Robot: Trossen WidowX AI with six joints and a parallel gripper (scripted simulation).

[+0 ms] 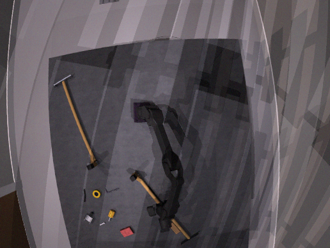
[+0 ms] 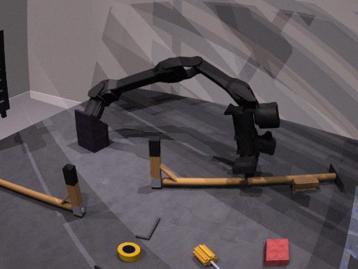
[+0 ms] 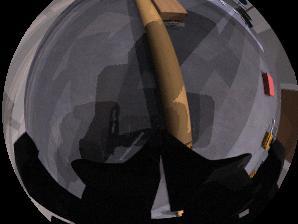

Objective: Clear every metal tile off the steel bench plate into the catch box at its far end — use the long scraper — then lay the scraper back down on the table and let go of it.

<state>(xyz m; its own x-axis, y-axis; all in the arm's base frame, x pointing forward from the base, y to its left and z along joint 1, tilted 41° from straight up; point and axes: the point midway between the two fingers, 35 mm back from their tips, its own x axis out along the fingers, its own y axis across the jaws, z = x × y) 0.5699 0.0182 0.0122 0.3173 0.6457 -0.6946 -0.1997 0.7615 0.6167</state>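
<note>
My gripper tip is 50 mm below the long wooden-handled scraper, 20 mm short of it and 10 mm to the left of it. Also, from my gripper tip: yellow-handled tool (350 mm to the right, 30 mm ahead); wooden block (180 mm ahead, 40 mm to the left); red block (280 mm to the right, 170 mm ahead).
</note>
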